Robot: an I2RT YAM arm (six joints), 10 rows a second.
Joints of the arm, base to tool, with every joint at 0 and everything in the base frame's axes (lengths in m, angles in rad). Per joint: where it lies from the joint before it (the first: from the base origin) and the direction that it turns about. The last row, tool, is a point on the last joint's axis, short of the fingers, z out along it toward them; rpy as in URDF.
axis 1: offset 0 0 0.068 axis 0 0 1
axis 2: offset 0.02 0.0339 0.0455 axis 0 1 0
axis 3: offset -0.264 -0.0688 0 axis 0 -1 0
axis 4: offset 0.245 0.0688 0.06 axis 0 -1 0
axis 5: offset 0.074 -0.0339 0.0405 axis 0 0 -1
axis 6: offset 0.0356 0 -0.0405 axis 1 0 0
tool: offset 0 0 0 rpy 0 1.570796 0
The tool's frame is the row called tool.
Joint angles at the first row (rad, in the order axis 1, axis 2, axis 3, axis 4, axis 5, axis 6):
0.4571, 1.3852, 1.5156, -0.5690, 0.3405, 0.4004
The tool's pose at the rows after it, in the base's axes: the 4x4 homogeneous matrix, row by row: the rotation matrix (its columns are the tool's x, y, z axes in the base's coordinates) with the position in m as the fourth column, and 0 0 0 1 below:
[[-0.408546, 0.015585, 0.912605, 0.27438], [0.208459, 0.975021, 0.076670, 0.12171], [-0.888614, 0.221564, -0.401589, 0.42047], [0, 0, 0, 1]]
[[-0.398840, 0.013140, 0.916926, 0.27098], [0.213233, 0.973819, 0.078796, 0.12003], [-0.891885, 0.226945, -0.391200, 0.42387], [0, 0, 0, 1]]
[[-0.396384, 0.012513, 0.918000, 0.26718], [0.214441, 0.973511, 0.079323, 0.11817], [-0.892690, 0.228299, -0.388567, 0.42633], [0, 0, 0, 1]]
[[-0.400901, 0.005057, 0.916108, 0.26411], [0.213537, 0.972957, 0.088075, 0.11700], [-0.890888, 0.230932, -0.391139, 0.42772], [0, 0, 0, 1]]
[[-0.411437, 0.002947, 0.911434, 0.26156], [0.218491, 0.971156, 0.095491, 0.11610], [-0.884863, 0.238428, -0.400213, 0.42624], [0, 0, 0, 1]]
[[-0.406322, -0.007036, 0.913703, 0.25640], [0.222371, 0.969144, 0.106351, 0.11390], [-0.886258, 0.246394, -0.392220, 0.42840], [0, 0, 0, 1]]
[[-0.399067, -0.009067, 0.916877, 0.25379], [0.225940, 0.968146, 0.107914, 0.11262], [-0.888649, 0.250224, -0.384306, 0.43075], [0, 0, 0, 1]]
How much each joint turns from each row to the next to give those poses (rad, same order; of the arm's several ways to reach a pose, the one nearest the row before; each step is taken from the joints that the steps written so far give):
0.0000, -0.0107, 0.0000, -0.0123, 0.0000, 0.0000
0.0000, -0.0123, 0.0000, -0.0001, 0.0000, 0.0000
0.0000, -0.0123, 0.0000, -0.0092, 0.0000, 0.0000
0.0000, -0.0092, 0.0000, -0.0107, -0.0092, 0.0000
0.0000, -0.0092, -0.0091, -0.0092, -0.0091, 0.0091
0.0000, -0.0198, -0.0092, 0.0000, -0.0093, 0.0001
0.0000, -0.0093, -0.0002, 0.0000, 0.0000, 0.0000

